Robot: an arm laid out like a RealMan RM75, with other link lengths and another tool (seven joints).
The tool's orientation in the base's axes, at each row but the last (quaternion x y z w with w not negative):
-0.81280, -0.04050, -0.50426, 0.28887
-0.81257, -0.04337, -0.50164, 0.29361
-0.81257, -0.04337, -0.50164, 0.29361
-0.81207, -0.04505, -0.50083, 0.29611
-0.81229, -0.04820, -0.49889, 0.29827
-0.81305, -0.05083, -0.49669, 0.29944
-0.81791, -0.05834, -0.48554, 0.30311
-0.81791, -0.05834, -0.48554, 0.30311
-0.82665, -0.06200, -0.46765, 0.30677
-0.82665, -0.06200, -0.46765, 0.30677
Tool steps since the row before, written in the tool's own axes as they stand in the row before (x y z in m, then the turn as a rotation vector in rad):
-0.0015, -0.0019, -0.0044, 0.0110, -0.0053, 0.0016
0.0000, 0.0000, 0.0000, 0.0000, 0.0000, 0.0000
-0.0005, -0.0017, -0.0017, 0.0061, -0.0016, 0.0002
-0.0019, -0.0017, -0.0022, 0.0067, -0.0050, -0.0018
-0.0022, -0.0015, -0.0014, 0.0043, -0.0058, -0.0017
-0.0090, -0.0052, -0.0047, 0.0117, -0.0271, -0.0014
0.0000, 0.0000, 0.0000, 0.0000, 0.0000, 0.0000
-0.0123, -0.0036, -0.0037, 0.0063, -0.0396, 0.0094
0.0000, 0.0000, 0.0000, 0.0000, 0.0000, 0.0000
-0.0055, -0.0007, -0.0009, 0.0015, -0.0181, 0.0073
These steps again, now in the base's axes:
-0.0049, -0.0003, 0.0010, 0.0048, 0.0027, 0.0110
0.0000, 0.0000, 0.0000, 0.0000, 0.0000, 0.0000
-0.0022, 0.0006, 0.0009, 0.0026, 0.0001, 0.0058
-0.0033, 0.0007, -0.0001, 0.0000, 0.0017, 0.0084
-0.0028, 0.0010, -0.0007, -0.0014, 0.0029, 0.0067
-0.0101, 0.0036, -0.0037, -0.0055, 0.0188, 0.0221
0.0000, 0.0000, 0.0000, 0.0000, 0.0000, 0.0000
-0.0106, 0.0033, -0.0073, -0.0050, 0.0360, 0.0194
0.0000, 0.0000, 0.0000, 0.0000, 0.0000, 0.0000
-0.0040, 0.0011, -0.0038, -0.0008, 0.0184, 0.0066

